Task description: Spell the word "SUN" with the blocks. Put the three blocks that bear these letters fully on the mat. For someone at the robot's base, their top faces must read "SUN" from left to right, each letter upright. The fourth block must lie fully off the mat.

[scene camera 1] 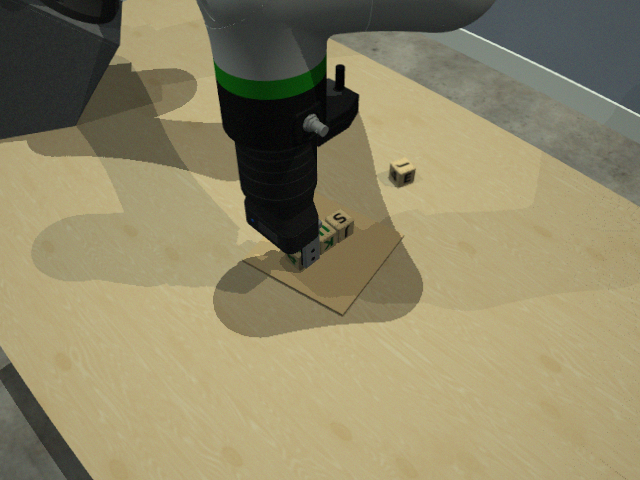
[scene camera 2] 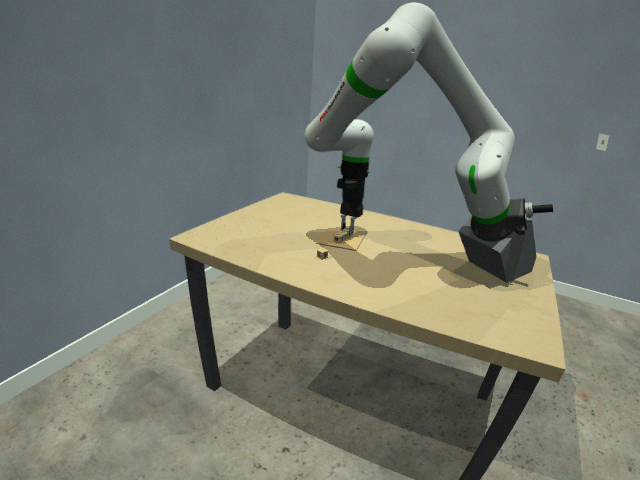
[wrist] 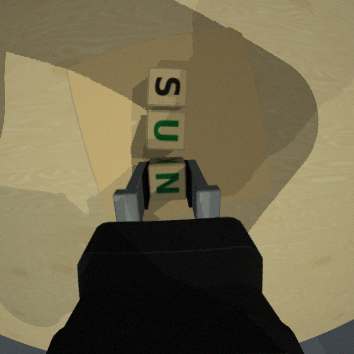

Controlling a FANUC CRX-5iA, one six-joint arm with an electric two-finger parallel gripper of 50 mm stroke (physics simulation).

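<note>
The S block (scene camera 1: 339,224) (wrist: 167,87), the U block (scene camera 1: 325,237) (wrist: 166,130) and the N block (scene camera 1: 293,259) (wrist: 168,182) form a row on the tan mat (scene camera 1: 351,273) (scene camera 2: 356,242) (wrist: 225,125). Their letters face up and are turned the same way, sideways in the wrist view. The U block sits between the others, with narrow gaps. My gripper (scene camera 2: 347,229) (wrist: 166,174) points down and is shut on the N block, one finger on each side. The N block is at about mat level; whether it touches the mat is hard to tell. The gripper partly hides it in scene view 1.
The fourth block (scene camera 1: 402,172) (scene camera 2: 322,253) lies on the wooden table (scene camera 1: 439,361) (scene camera 2: 289,273), fully off the mat, beyond the S end of the row. An E shows on one of its sides. The robot's dark base (scene camera 1: 51,67) (scene camera 2: 501,248) stands at one end of the table.
</note>
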